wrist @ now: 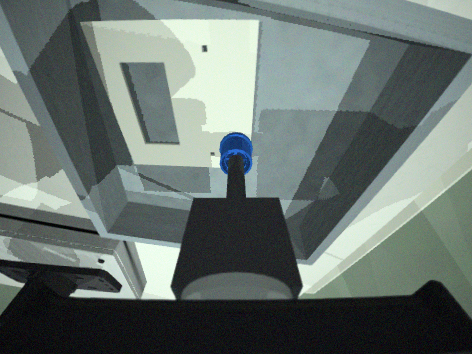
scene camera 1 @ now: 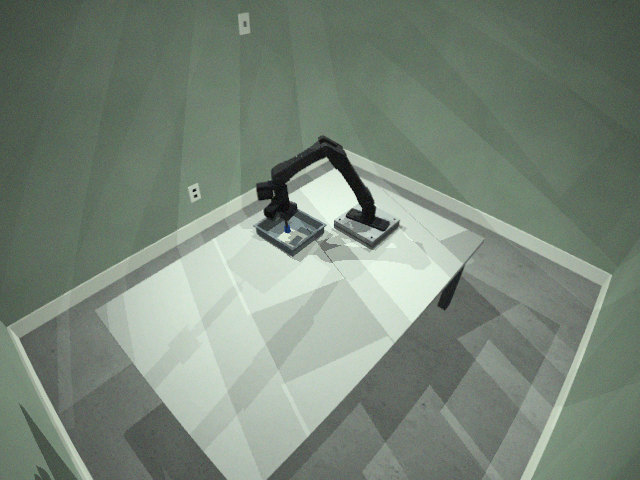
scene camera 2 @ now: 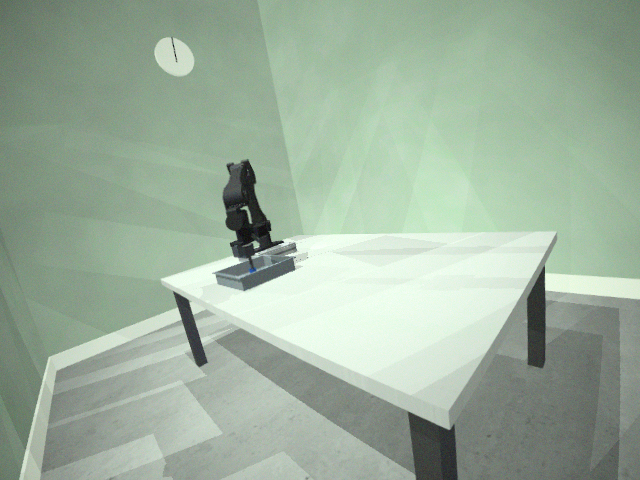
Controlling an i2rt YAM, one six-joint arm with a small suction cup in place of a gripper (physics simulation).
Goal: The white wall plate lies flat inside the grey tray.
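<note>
The white wall plate [wrist: 224,70] [scene camera 1: 292,237] with a rectangular cut-out lies flat on the floor of the grey tray [wrist: 147,218] [scene camera 1: 272,240] [scene camera 2: 247,281]. It fills the tray's left half in the wrist view. My blue suction cup [wrist: 235,154] [scene camera 1: 287,229] [scene camera 2: 251,270] points straight down inside the tray at the plate's near right corner, at or just above its surface. The suction is off and the cup holds nothing. In scene camera 2 the tray wall hides the plate.
The arm's grey base mount [scene camera 1: 385,228] sits right beside the tray. Both stand at the far end of a large white table [scene camera 1: 223,333] [scene camera 2: 390,310], close to its edge. The tray's walls rise around the cup.
</note>
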